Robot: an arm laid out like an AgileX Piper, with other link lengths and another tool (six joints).
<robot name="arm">
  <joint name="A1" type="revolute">
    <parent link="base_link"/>
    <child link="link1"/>
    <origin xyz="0 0 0.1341" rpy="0 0 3.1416"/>
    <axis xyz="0 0 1"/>
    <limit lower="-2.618" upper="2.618"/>
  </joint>
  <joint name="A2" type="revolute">
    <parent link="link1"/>
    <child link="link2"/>
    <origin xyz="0 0 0" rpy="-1.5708 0 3.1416"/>
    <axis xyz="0 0 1"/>
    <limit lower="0" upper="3.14"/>
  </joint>
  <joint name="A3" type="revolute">
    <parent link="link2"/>
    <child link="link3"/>
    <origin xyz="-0.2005 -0.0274 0"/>
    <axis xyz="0 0 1"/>
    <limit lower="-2.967" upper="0"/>
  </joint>
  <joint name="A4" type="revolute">
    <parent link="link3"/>
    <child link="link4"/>
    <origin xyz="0.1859 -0.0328 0" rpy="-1.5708 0 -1.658"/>
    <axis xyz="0 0 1"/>
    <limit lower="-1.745" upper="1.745"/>
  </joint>
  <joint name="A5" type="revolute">
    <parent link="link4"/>
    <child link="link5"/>
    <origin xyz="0 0 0" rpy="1.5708 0 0"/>
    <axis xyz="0 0 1"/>
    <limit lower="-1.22" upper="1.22"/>
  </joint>
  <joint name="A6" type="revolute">
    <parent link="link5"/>
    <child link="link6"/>
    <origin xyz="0 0.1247 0" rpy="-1.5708 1.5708 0"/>
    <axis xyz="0 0 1"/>
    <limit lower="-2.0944" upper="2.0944"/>
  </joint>
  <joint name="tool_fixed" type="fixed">
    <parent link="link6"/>
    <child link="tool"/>
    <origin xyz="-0.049 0.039 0.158" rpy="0 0.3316 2.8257"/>
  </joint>
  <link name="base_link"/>
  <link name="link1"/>
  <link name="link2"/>
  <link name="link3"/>
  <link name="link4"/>
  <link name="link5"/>
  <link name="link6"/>
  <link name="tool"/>
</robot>
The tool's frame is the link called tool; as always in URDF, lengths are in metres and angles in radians.
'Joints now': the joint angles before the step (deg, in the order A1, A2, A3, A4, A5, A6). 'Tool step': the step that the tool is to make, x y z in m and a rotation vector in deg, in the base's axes. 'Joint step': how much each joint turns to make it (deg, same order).
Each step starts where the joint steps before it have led.
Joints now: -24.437, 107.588, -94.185, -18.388, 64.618, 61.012
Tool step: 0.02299, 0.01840, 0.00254, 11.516, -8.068, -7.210
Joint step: -5.037, 0.659, 0.002, 13.798, -2.557, 0.649
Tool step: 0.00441, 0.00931, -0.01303, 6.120, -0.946, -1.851
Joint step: -2.570, 2.830, -0.003, 6.448, -0.549, -1.970
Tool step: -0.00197, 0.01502, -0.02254, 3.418, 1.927, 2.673
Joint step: -0.255, 3.813, 0.002, 2.915, -0.172, -3.762
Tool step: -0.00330, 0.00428, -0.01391, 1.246, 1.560, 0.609
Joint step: 0.000, 2.221, -0.003, 0.398, -0.176, -0.758
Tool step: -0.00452, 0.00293, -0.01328, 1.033, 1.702, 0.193
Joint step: 0.000, 2.057, 0.005, 0.000, -0.056, -0.201
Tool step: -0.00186, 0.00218, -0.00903, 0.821, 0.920, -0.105
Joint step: 0.000, 1.508, -0.002, 0.227, -0.291, 0.000
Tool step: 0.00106, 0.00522, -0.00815, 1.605, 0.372, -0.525
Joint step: 0.001, 1.632, -0.017, 1.271, -0.445, 0.000
